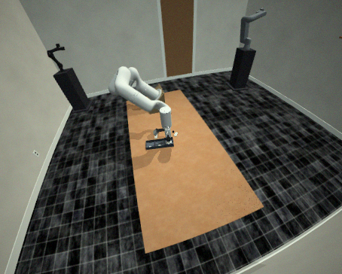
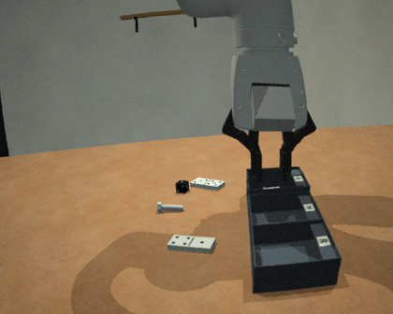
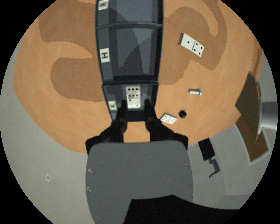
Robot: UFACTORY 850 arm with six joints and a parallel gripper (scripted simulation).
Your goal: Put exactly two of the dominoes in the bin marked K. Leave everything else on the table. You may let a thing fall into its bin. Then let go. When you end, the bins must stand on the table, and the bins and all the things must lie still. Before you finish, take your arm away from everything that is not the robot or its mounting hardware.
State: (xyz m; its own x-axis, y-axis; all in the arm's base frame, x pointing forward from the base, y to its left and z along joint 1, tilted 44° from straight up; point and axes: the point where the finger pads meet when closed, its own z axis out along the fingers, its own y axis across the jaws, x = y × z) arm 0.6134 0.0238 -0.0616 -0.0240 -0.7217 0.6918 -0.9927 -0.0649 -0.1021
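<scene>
My gripper is now 110 mm to the left of the white domino, 110 mm past it and 50 mm above it. Round my hand: black die (130 mm behind, 60 mm to the left, 50 mm below); then grey bolt (150 mm behind, 50 mm below, 10 mm to the right); then bin row (80 mm to the right, 40 mm below, 10 mm ahead).
</scene>
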